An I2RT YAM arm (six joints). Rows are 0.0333 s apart.
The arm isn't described. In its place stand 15 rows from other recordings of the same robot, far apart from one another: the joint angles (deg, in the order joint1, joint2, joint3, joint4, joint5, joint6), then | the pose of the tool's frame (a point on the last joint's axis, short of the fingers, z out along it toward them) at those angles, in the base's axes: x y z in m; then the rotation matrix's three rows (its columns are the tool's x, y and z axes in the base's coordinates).
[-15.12 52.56 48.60 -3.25 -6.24 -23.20] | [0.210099 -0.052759 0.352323], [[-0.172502 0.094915 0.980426], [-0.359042 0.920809 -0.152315], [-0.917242 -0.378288 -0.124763]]
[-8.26 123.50 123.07 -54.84 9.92 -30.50] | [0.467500 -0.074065 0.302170], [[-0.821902 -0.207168 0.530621], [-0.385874 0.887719 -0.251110], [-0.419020 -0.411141 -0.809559]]
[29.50 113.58 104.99 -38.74 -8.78 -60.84] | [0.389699 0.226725 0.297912], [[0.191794 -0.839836 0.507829], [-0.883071 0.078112 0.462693], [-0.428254 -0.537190 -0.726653]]
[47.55 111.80 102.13 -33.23 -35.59 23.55] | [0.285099 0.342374 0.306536], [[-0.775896 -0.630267 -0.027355], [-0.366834 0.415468 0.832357], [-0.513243 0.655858 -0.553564]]
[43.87 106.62 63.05 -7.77 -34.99 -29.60] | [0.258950 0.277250 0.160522], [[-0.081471 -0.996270 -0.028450], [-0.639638 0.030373 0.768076], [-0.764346 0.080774 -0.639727]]
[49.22 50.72 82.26 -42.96 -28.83 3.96] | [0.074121 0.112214 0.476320], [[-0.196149 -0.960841 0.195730], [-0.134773 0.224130 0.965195], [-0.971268 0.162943 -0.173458]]
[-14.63 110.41 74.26 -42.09 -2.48 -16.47] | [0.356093 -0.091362 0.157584], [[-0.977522 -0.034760 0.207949], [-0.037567 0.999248 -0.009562], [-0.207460 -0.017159 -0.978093]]
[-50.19 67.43 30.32 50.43 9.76 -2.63] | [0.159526 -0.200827 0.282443], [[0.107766 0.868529 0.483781], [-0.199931 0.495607 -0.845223], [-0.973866 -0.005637 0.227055]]
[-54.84 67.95 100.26 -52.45 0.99 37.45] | [0.113966 -0.162865 0.502119], [[0.345321 0.776923 0.526444], [0.565521 0.275403 -0.777393], [-0.748959 0.566165 -0.344264]]
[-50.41 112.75 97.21 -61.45 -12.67 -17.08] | [0.260097 -0.302262 0.243189], [[-0.805129 0.506248 0.308999], [0.523933 0.851249 -0.029479], [-0.277959 0.138160 -0.950605]]
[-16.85 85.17 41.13 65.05 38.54 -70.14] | [0.290905 -0.111282 0.285895], [[-0.620229 0.588867 0.518219], [-0.580806 0.099292 -0.807964], [-0.527238 -0.802108 0.280433]]
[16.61 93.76 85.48 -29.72 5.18 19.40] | [0.359935 0.104016 0.333638], [[-0.628391 -0.008253 0.777854], [0.157758 0.977813 0.137820], [-0.761733 0.209318 -0.613147]]
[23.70 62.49 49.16 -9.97 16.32 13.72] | [0.232600 0.091180 0.306763], [[-0.387294 -0.059267 0.920049], [0.078576 0.992179 0.096990], [-0.918602 0.109857 -0.379608]]
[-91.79 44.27 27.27 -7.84 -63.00 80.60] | [0.026562 -0.165528 0.245656], [[0.474737 0.065292 0.877703], [0.851915 -0.284562 -0.439620], [0.221057 0.956432 -0.190715]]
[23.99 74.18 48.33 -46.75 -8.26 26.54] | [0.205622 0.097104 0.210442], [[-0.977262 -0.005530 0.211963], [0.049096 0.966591 0.251577], [-0.206273 0.256263 -0.944341]]
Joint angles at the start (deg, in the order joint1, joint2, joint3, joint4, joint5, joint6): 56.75 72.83 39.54 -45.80 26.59 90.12
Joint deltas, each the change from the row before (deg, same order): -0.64 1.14 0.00 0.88 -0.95 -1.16; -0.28 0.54 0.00 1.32 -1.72 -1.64; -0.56 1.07 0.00 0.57 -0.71 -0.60; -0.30 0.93 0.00 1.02 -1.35 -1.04; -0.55 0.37 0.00 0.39 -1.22 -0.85; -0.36 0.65 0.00 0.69 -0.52 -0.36; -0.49 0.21 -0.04 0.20 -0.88 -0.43; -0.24 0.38 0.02 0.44 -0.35 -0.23; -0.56 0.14 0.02 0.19 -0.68 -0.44; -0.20 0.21 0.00 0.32 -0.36 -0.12; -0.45 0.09 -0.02 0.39 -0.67 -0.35; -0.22 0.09 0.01 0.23 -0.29 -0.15; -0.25 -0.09 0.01 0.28 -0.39 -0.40; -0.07 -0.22 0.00 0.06 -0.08 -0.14; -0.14 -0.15 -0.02 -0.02 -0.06 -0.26; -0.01 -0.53 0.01 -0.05 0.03 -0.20
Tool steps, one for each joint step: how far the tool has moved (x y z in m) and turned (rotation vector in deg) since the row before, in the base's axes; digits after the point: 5 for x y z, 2 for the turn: 0.00293 0.00131 -0.00356 -0.23 1.04 0.56; 0.00169 0.00245 -0.00171 0.86 1.11 1.51; 0.00247 0.00073 -0.00346 -0.28 0.90 0.12; 0.00182 0.00206 -0.00303 0.40 1.11 0.90; 0.00164 0.00003 -0.00137 0.37 1.02 0.46; 0.00188 0.00084 -0.00205 0.19 0.41 0.07; 0.00126 -0.00051 -0.00099 0.31 0.75 0.08; 0.00125 0.00052 -0.00112 0.18 0.24 0.04; 0.00164 -0.00066 -0.00045 0.30 0.51 -0.02; 0.00088 0.00026 -0.00067 0.26 0.22 -0.02; 0.00144 -0.00028 -0.00037 0.50 0.36 0.01; 0.00083 -0.00001 -0.00023 0.24 0.14 -0.02; 0.00085 -0.00009 0.00040 0.40 0.07 0.21; 0.00013 -0.00019 0.00077 0.22 -0.11 0.08; 0.00023 -0.00051 0.00041 0.03 -0.02 0.12; -0.00027 -0.00042 0.00186 0.29 -0.33 0.17
